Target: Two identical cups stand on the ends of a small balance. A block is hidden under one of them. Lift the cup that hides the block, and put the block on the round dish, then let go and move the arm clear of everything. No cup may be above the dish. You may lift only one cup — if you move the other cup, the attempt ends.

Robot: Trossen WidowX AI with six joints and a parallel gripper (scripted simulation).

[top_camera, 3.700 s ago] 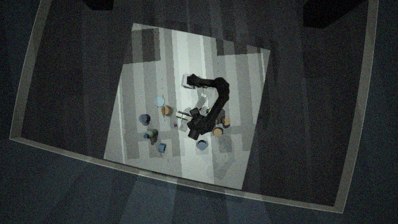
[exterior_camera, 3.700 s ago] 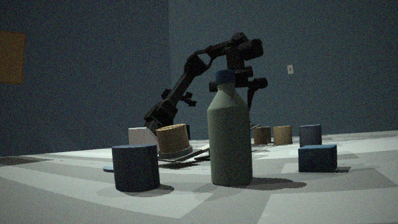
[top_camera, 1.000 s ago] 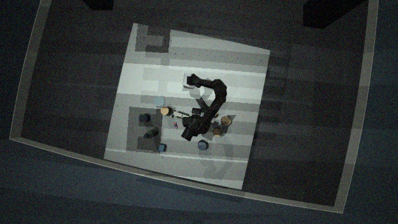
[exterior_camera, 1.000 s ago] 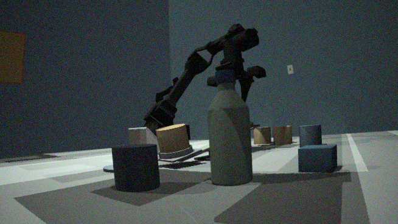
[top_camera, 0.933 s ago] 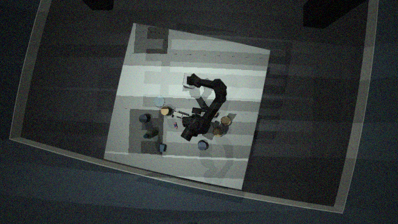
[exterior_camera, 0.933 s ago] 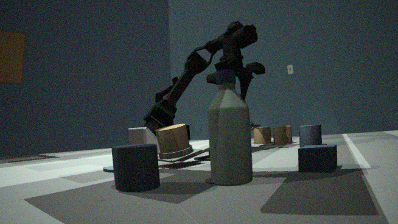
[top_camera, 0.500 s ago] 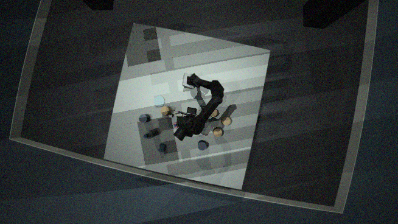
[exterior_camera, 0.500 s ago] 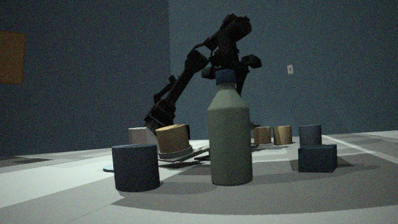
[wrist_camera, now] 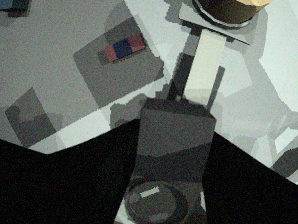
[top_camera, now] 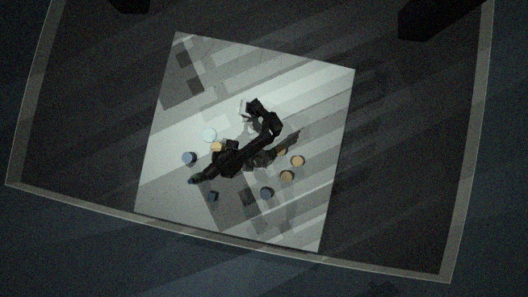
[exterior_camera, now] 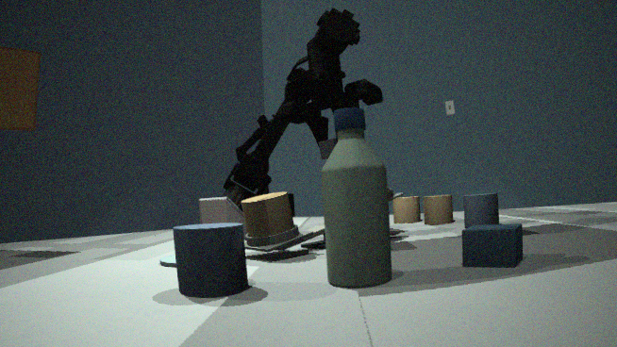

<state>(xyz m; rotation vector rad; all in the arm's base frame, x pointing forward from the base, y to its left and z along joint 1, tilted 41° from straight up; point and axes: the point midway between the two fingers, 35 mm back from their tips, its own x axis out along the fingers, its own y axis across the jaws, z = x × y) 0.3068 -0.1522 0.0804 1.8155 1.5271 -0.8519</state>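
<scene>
The pale round dish lies 20 cm to the right of my gripper tip, 16 cm below it and 14 cm behind it. From my gripper tip the other things lie so: blue cube 27 cm ahead, 14 cm to the right, 14 cm below; then balance beam 12 cm below, 2 cm to the left, 2 cm behind; then balance 14 cm below, 2 cm to the left, 2 cm behind.
</scene>
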